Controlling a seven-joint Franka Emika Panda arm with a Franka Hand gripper.
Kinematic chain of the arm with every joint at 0, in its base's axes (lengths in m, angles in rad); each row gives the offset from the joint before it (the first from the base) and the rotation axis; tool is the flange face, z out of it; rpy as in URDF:
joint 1: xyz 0 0 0.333 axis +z
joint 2: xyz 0 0 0 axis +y
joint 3: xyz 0 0 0.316 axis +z
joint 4: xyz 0.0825 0 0 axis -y
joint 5: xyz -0.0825 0 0.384 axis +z
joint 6: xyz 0 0 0 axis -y
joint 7: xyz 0.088 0 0 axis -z
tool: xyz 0 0 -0.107 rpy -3.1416 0 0
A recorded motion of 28 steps. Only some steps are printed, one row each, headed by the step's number.
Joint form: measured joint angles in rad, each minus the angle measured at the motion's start. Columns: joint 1, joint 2, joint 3, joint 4, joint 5, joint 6, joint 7.
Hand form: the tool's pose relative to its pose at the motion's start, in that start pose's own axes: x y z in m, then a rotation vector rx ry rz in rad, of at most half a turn. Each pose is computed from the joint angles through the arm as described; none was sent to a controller.
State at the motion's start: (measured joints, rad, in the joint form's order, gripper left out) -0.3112 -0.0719 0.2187 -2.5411 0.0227 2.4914 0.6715
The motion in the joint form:
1: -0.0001 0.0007 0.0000 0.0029 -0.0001 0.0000 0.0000
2: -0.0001 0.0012 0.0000 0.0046 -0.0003 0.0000 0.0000
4: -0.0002 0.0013 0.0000 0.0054 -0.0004 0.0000 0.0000
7: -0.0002 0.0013 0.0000 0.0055 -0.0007 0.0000 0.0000
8: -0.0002 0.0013 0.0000 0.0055 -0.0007 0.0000 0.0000
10: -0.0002 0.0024 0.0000 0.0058 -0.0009 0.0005 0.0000
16: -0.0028 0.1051 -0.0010 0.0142 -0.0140 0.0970 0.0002
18: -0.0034 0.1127 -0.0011 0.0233 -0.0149 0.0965 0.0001
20: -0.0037 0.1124 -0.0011 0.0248 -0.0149 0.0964 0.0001
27: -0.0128 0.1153 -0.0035 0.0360 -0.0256 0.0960 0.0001
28: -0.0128 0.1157 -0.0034 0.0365 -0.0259 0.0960 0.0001
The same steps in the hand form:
1: 0.0008 -0.0006 -0.0008 0.0015 0.0017 0.0000
2: 0.0013 -0.0010 -0.0012 0.0022 0.0026 -0.0002
4: 0.0015 -0.0012 -0.0015 0.0027 0.0032 -0.0002
7: 0.0015 -0.0012 -0.0016 0.0026 0.0034 -0.0004
8: 0.0015 -0.0012 -0.0016 0.0026 0.0034 -0.0004
10: 0.0016 -0.0013 -0.0012 0.0025 0.0031 -0.0006
16: 0.0077 -0.0057 0.0331 0.0158 -0.0019 -0.0066
18: 0.0101 -0.0073 0.0333 0.0175 -0.0017 -0.0067
20: 0.0107 -0.0076 0.0326 0.0185 -0.0004 -0.0064
27: 0.0171 -0.0061 0.0299 0.0192 0.0093 -0.0039
28: 0.0172 -0.0062 0.0299 0.0192 0.0095 -0.0042

